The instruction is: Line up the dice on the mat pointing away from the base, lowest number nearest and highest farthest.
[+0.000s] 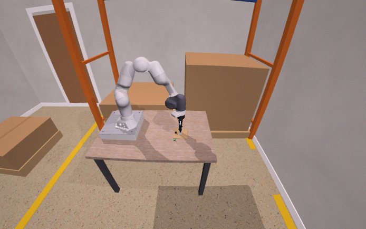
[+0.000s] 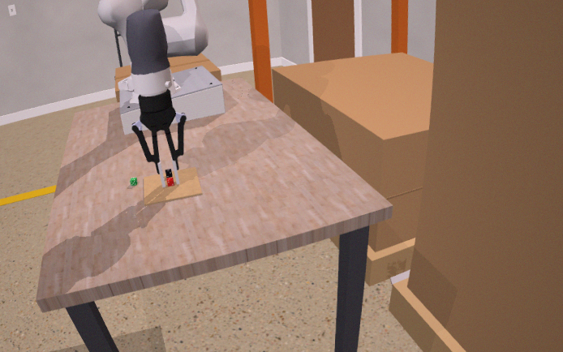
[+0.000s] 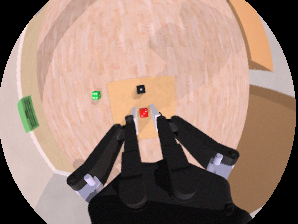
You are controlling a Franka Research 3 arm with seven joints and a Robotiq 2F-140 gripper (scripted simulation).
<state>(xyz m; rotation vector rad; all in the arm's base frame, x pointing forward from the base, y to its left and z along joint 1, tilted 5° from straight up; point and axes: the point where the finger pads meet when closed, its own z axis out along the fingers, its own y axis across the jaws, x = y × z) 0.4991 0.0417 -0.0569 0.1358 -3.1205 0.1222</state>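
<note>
My gripper is now 30 mm above the red die. From my hand the other things lie so: green die: 40 mm behind, 100 mm to the right, 30 mm below; tan mat: 40 mm below; black die: 50 mm behind, 30 mm below.
</note>
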